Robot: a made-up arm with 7 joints.
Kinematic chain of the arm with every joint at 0, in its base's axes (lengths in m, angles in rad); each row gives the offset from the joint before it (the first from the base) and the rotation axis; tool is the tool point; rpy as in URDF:
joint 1: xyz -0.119 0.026 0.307 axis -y
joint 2: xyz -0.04 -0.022 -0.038 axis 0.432 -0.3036 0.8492
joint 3: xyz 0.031 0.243 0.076 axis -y
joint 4: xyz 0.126 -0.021 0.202 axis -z
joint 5: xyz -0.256 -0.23 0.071 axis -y
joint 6: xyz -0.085 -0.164 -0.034 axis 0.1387 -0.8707 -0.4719
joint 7: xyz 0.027 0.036 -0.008 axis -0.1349 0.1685 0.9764
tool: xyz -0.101 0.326 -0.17 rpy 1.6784 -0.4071 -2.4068
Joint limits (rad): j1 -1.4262..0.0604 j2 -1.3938..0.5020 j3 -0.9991..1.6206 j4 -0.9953..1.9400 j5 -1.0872..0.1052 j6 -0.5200..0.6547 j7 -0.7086..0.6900
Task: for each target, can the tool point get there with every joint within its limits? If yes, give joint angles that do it. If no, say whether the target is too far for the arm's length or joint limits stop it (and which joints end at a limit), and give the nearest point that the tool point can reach.
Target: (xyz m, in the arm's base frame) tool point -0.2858 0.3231 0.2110
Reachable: yes | joints -0.4990 -1.0585 0.7634 0.0027 -0.4007 0.1887 0.0510
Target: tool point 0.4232 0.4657 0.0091
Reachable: yes | joints -0.2351 -1.0702 0.7198 1.6323 -0.5498 -0.0681 -0.0149
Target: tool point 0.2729 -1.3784 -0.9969
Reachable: no: too far | nearest point 0.1568 -0.3099 -0.6106 | short by 1.142 m
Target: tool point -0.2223 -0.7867 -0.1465
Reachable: no: joint limits stop it (at a limit: joint 1, joint 2, joint 3, joint 6, joint 7) | nearest point -0.2796 -0.5384 0.0207 | short by 0.305 m
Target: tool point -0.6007 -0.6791 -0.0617
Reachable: no: joint limits stop it (at a limit: joint 1, joint 2, joint 3, joint 5, joint 6, joint 7) | nearest point -0.5312 -0.5271 0.0401 | short by 0.196 m
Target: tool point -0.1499 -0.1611 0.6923
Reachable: yes | joints -0.9290 0.2581 0.0222 -0.5296 -0.6124 -0.4233 -0.3014
